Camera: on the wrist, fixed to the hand. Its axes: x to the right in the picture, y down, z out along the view.
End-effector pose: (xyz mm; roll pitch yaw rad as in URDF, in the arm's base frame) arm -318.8 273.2 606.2 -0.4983 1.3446 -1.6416
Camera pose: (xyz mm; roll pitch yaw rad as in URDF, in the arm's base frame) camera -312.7 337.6 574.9 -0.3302 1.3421 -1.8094
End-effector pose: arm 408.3 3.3 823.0 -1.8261 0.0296 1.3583
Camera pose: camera 477.7 4.1 804.2 -1.4946 -0.0070 1.3486
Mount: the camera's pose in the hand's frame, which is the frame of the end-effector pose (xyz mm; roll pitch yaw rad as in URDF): 16.0 34.8 -60.8 0.3313 0.0186 -0.0330
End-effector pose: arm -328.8 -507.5 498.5 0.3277 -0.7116 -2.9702
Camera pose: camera -361.6 -566.5 473.8 0.6802 -0.6831 -3.0028
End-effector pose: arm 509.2 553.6 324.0 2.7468 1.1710 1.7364
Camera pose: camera 506.2 624.3 336.3 -3.1170 1.1649 1.8318
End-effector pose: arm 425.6 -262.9 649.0 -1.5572 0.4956 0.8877
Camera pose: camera 470.6 -303.2 610.1 -1.2354 0.4628 0.8664
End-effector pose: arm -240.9 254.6 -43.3 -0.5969 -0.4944 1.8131
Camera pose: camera -247.0 301.7 -97.2 -0.2449 -0.4972 1.7702
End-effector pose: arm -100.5 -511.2 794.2 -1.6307 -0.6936 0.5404
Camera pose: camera -40.6 -548.5 780.5 -1.2846 -0.7275 0.5182
